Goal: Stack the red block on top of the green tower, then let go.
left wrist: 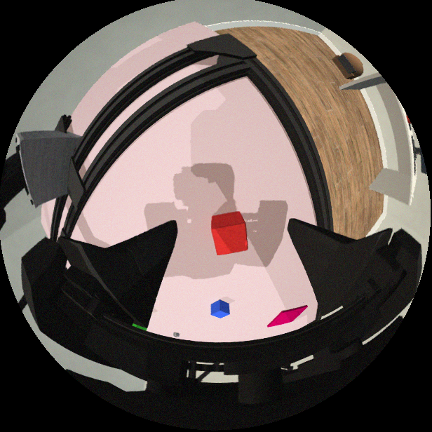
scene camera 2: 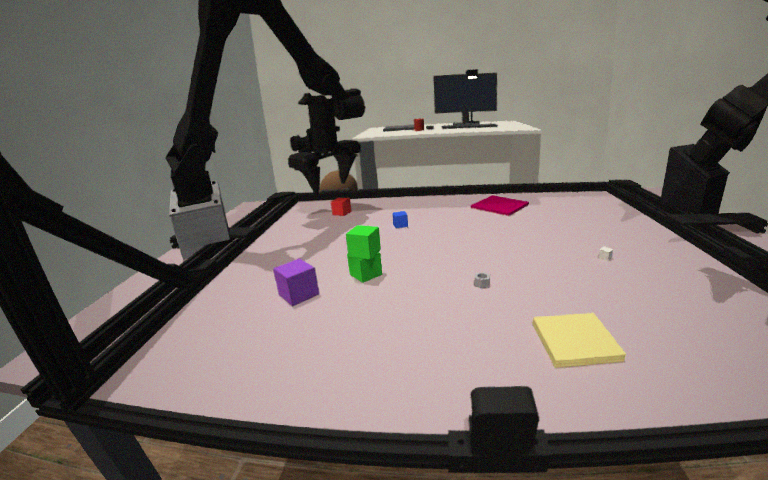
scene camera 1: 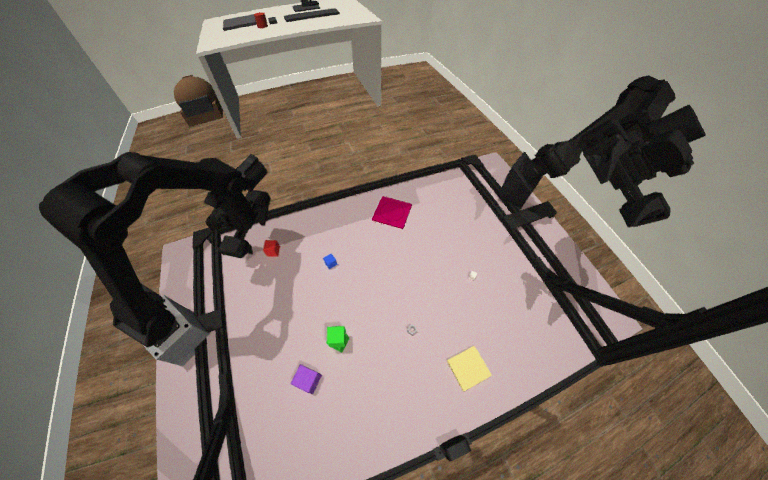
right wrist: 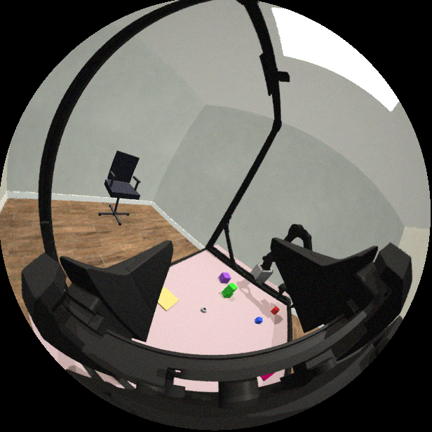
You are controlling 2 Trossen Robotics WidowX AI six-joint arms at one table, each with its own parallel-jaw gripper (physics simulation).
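Places are measured from the left arm's base along level axes (x left, y back, z up), in millimetres.
Where they show: left gripper, fingertip midpoint: (scene camera 2: pixel 330 188) (scene camera 1: pixel 257 239); right gripper, fingertip midpoint: (scene camera 1: pixel 618 204); left arm's base, origin of the base link: (scene camera 2: pixel 194 196) (scene camera 1: pixel 159 326); right arm's base, origin of the base link: (scene camera 2: pixel 701 159) (scene camera 1: pixel 528 171).
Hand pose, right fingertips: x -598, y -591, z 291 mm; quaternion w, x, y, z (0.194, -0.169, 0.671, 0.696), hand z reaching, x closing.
Things, the pixels of their centre, and the offset from my right fingertips.
- red block, body centre: (scene camera 2: pixel 341 206) (scene camera 1: pixel 271 248) dx +618, dy +278, dz -385 mm
- green tower, body centre: (scene camera 2: pixel 363 242) (scene camera 1: pixel 336 336) dx +293, dy +347, dz -346 mm
- blue block, body centre: (scene camera 2: pixel 400 219) (scene camera 1: pixel 330 261) dx +457, dy +202, dz -389 mm
- purple block, body centre: (scene camera 2: pixel 296 281) (scene camera 1: pixel 306 379) dx +292, dy +457, dz -380 mm
- metal nut, body centre: (scene camera 2: pixel 482 280) dx +174, dy +218, dz -395 mm
- white cube, body centre: (scene camera 2: pixel 605 253) dx +124, dy -2, dz -394 mm
- yellow pad, body centre: (scene camera 2: pixel 575 338) (scene camera 1: pixel 468 368) dx +15, dy +212, dz -398 mm
- magenta pad, body centre: (scene camera 2: pixel 499 205) (scene camera 1: pixel 392 212) dx +430, dy -47, dz -398 mm
The red block (scene camera 1: pixel 271 247) (scene camera 2: pixel 340 206) (left wrist: pixel 229 233) (right wrist: pixel 275 310) lies on the pink table near its far left corner. My left gripper (scene camera 1: pixel 249 227) (scene camera 2: pixel 329 185) (left wrist: pixel 234 225) is open, points down and hangs above the red block, with nothing between its fingers. In the left wrist view the block shows between the two fingertips. The green tower (scene camera 1: pixel 336 337) (scene camera 2: pixel 364 254) (right wrist: pixel 229 290) is two green blocks, the upper one turned a little on the lower; a sliver of green (left wrist: pixel 139 327) shows in the left wrist view. My right gripper (scene camera 1: pixel 659 169) (right wrist: pixel 222 245) is open and empty, raised high at the right.
A blue block (scene camera 1: pixel 330 260) (scene camera 2: pixel 400 219) lies right of the red block. A purple block (scene camera 1: pixel 306 378) (scene camera 2: pixel 296 281) stands near the tower. A metal nut (scene camera 2: pixel 481 280), white cube (scene camera 2: pixel 605 253), yellow pad (scene camera 2: pixel 578 339) and magenta pad (scene camera 2: pixel 499 204) lie farther right. Black rails edge the table.
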